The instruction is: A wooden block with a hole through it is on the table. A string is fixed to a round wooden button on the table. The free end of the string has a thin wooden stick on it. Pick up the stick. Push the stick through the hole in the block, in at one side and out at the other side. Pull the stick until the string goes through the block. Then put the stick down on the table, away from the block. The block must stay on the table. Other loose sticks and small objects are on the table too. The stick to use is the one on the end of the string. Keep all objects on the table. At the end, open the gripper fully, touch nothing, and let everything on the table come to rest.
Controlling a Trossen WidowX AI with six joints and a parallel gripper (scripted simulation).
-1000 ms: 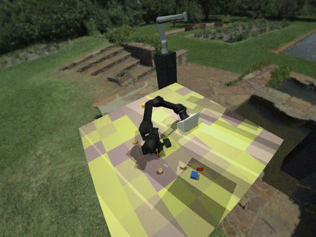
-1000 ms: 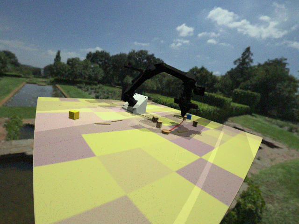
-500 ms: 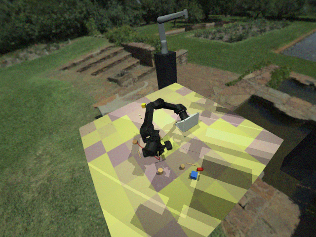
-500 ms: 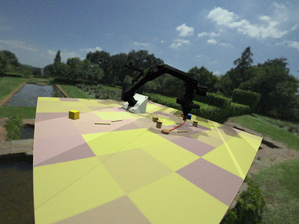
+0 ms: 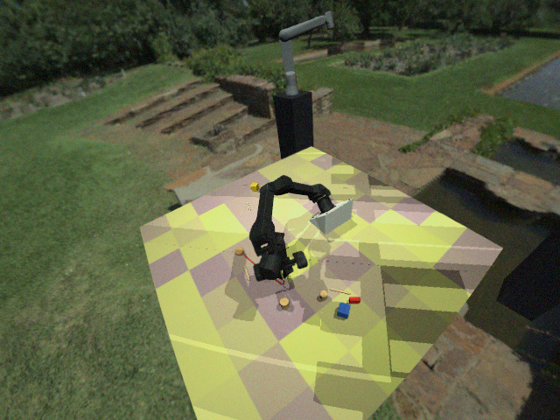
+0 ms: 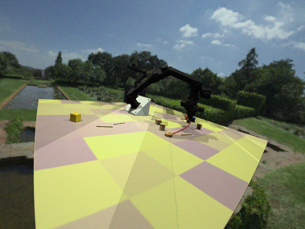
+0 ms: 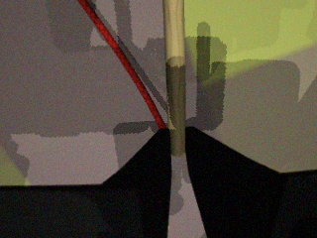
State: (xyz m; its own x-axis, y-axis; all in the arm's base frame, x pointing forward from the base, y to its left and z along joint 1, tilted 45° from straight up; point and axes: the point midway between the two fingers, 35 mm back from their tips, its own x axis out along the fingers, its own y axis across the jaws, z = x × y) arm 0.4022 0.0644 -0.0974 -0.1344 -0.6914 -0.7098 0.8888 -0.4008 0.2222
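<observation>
My gripper tip is now 16 cm to the left of the wooden block, 13 cm past it and 4 cm above it. Round my gripper tip: blue cube (23 cm to the left, 7 cm behind, 4 cm below); red piece (24 cm to the left, 13 cm behind, 4 cm below); wooden cylinder (23 cm to the right, 4 cm below, 4 cm behind).
</observation>
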